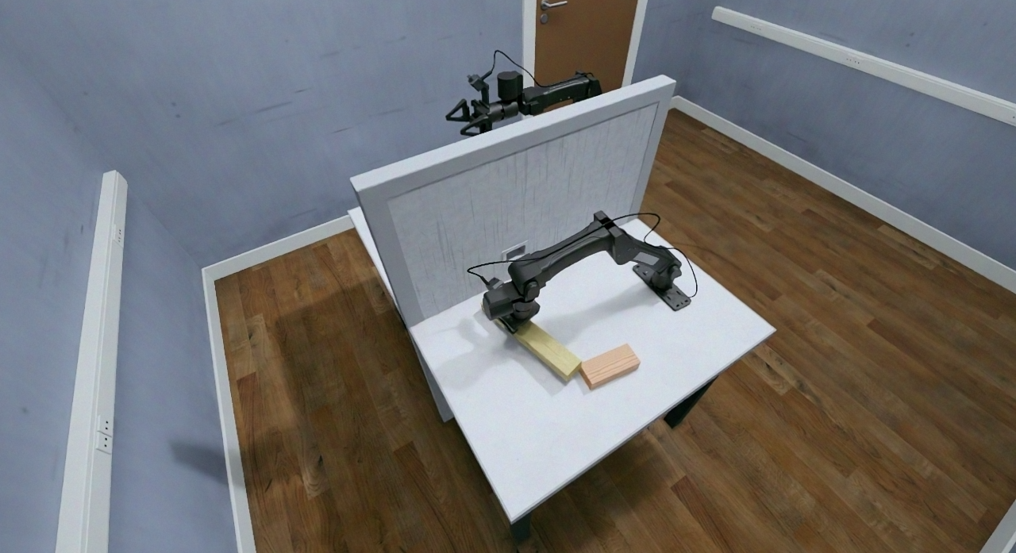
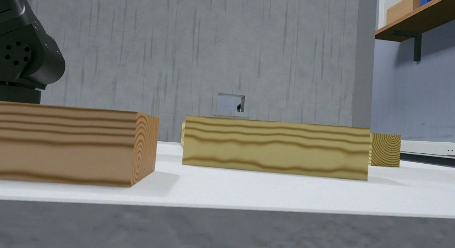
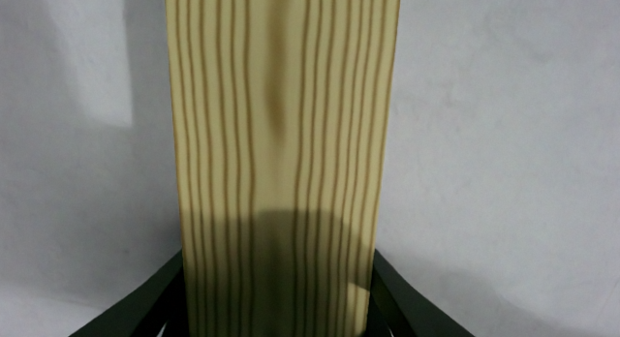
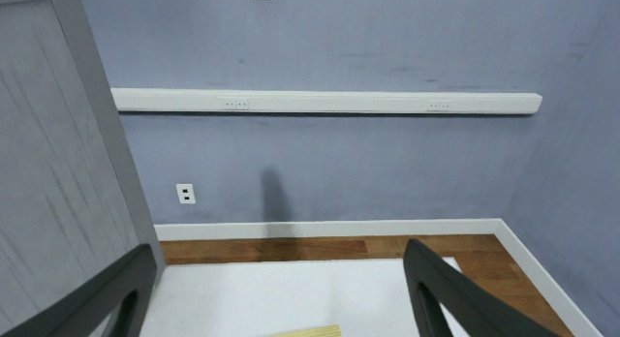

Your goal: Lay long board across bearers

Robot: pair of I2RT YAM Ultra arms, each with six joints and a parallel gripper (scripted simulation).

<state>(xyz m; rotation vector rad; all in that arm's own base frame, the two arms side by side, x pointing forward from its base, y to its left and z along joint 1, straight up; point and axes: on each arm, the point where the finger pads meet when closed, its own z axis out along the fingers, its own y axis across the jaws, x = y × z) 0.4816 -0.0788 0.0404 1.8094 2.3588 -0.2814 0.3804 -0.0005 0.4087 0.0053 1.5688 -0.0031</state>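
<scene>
The long pale board is 5 cm to the left of my left hand and 1 cm behind it. From my left hand the other things lie so: brown offcut 24 cm to the left, 14 cm behind, 2 cm below; pale wooden bearer 42 cm to the right, 6 cm ahead, 2 cm below.
</scene>
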